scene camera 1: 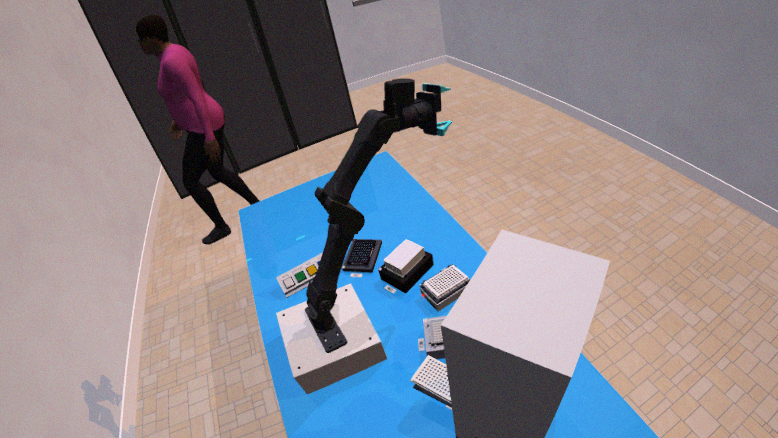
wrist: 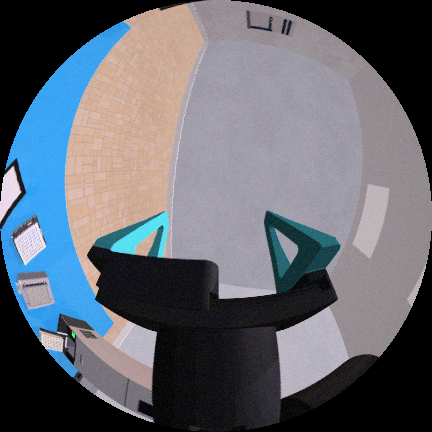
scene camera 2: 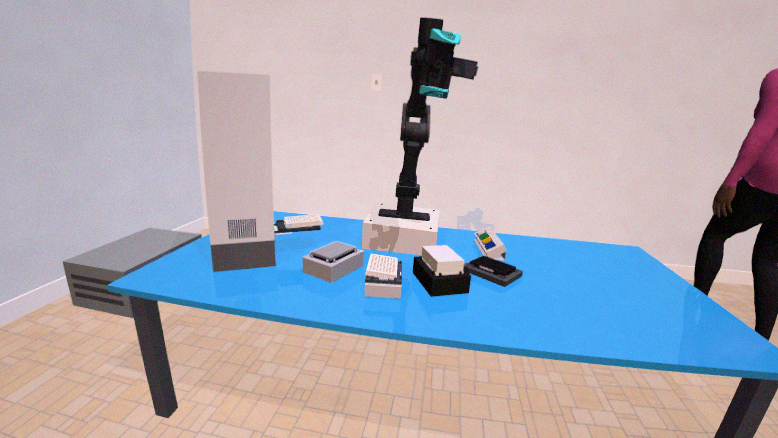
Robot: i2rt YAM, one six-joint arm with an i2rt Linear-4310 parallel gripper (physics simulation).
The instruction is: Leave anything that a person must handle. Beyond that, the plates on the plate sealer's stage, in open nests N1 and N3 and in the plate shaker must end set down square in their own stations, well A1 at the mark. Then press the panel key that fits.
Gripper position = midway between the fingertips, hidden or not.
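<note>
My gripper [scene camera 2: 449,67] is open and holds nothing. Scene camera 1 lets me see the gripper [scene camera 1: 449,105] as well, and so does the wrist view, where I find it [wrist: 215,216]. There is a grey tower [scene camera 1: 512,340] here, visible to me also from scene camera 2, with the tower [scene camera 2: 235,117], and from the wrist, with the tower [wrist: 122,372]. And I can see a button box [scene camera 1: 298,286]; scene camera 2 gives me the box [scene camera 2: 498,252] too.
</note>
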